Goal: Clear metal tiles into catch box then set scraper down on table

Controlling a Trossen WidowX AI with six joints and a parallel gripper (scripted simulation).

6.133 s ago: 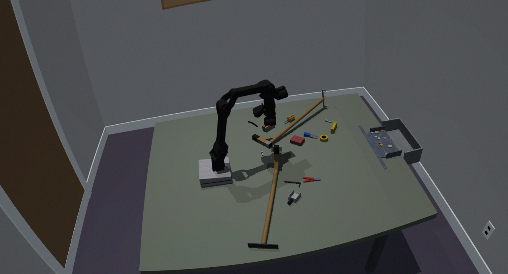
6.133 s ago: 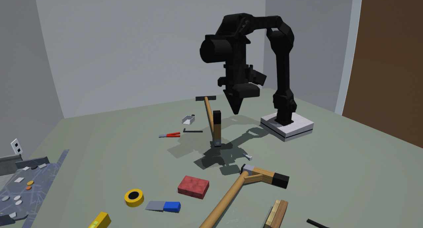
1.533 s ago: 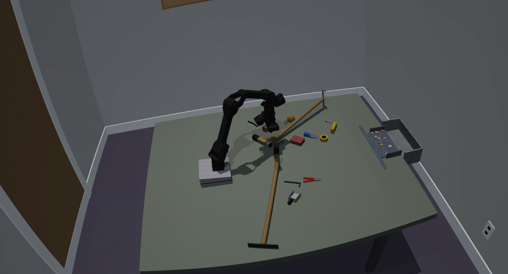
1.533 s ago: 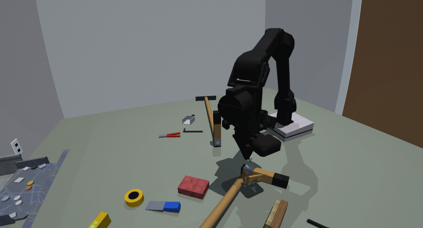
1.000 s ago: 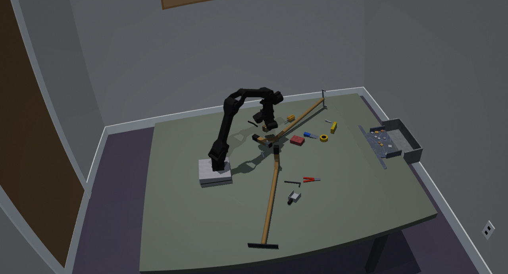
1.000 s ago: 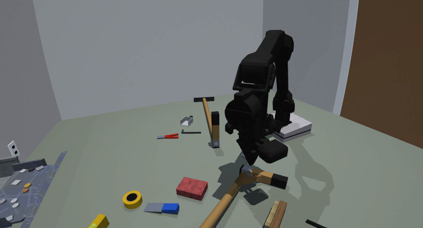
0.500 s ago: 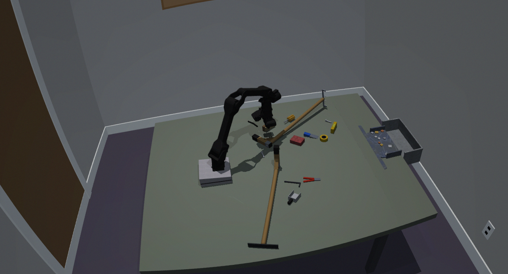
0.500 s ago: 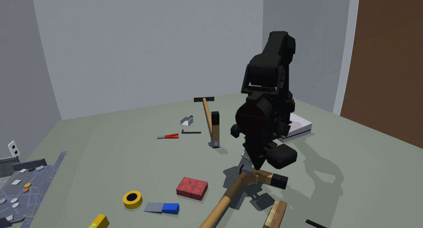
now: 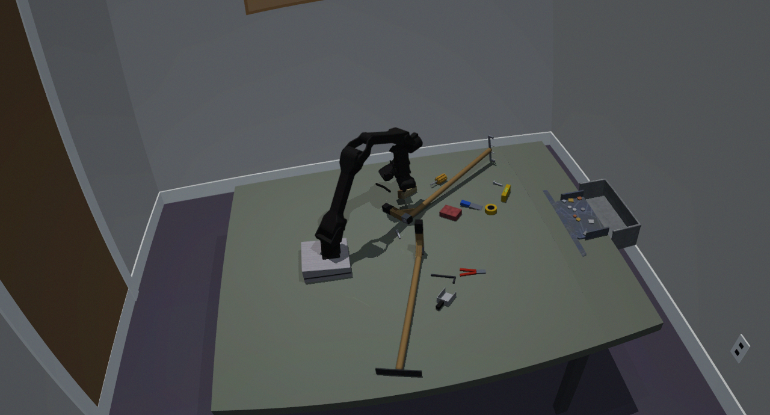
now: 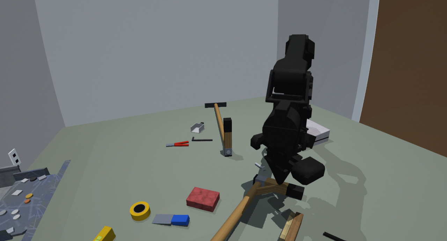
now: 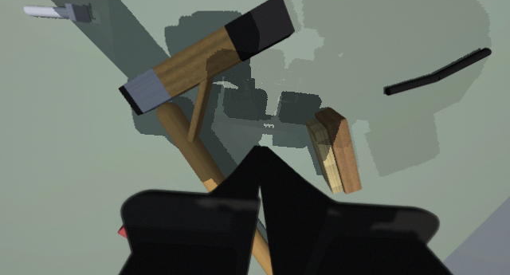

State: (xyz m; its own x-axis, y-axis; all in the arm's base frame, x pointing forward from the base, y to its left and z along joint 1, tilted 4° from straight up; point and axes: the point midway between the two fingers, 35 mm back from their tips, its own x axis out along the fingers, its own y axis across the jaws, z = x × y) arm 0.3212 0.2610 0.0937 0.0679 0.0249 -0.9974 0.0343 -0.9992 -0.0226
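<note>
My gripper tip is 9 cm past the long scraper, 56 cm to the left of it and 2 cm above it. Also, from my gripper tip: orange screwdriver 18 cm ahead, 13 cm to the left, 6 cm below; wooden block 3 cm ahead, 8 cm to the left, 6 cm below; red block 16 cm ahead, 10 cm to the right, 7 cm below.
</note>
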